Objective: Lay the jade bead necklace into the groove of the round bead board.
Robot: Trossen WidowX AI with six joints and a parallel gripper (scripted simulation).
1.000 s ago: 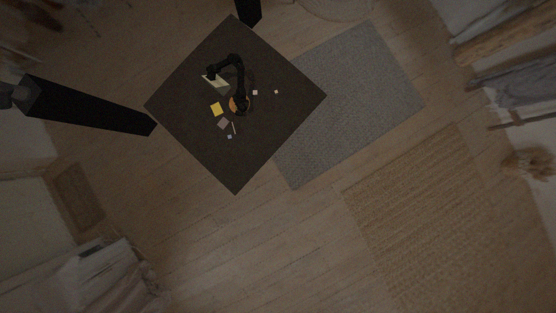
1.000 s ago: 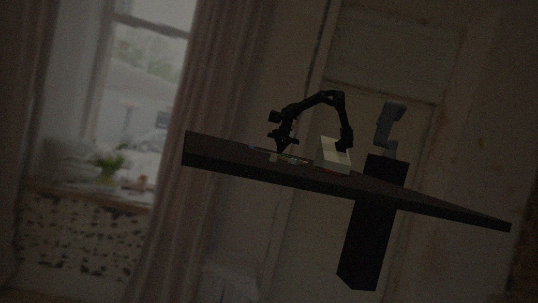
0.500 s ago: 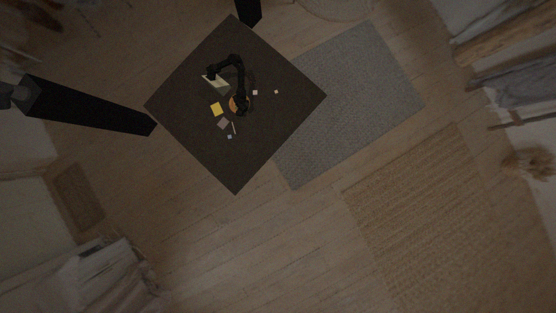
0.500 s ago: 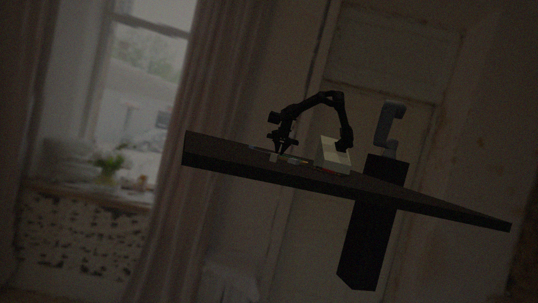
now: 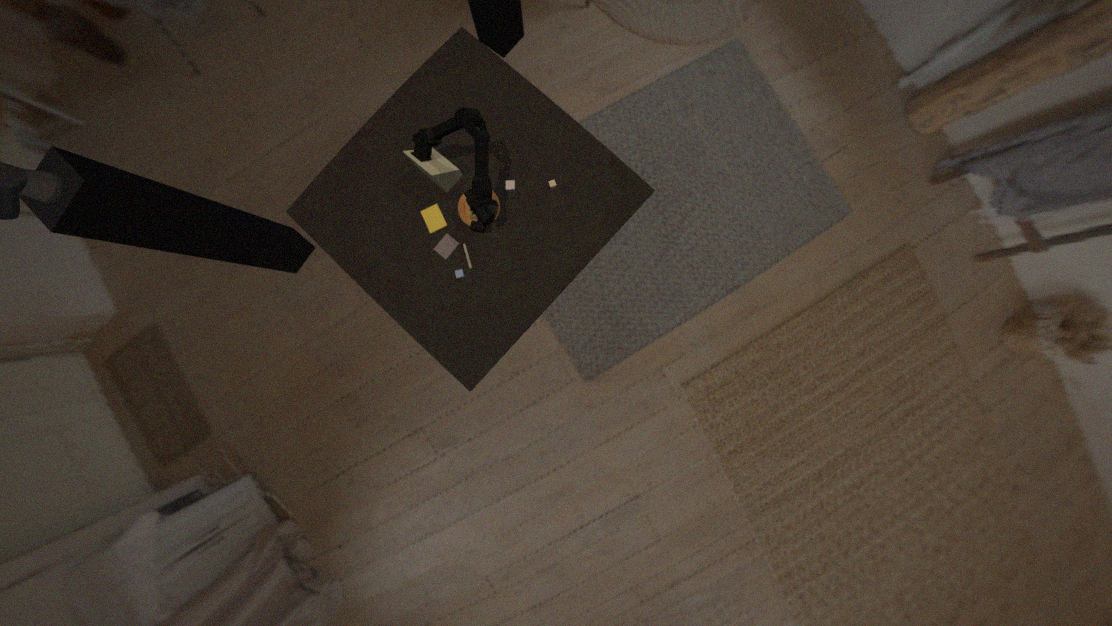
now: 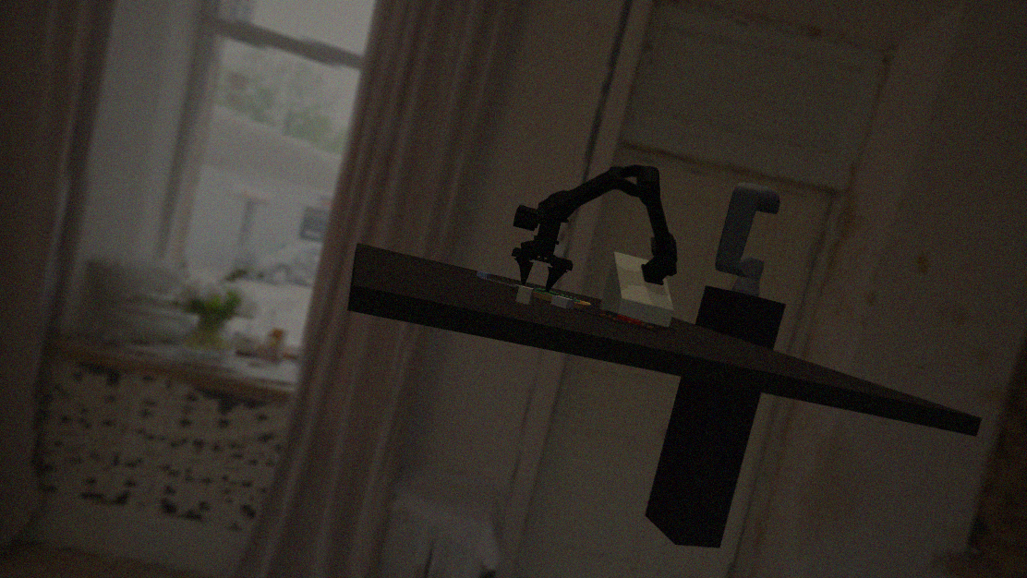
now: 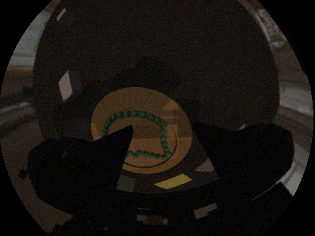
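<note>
The round bead board is 60 mm behind my gripper tip, 20 mm to the left of it and 10 mm below it. From my gripper tip the other things lie so: white stick (40 mm ahead, 190 mm to the right, 20 mm below); grey-white block (10 mm behind, 190 mm to the left, 10 mm below); grey square (70 mm behind, 220 mm to the right, 20 mm below).
</note>
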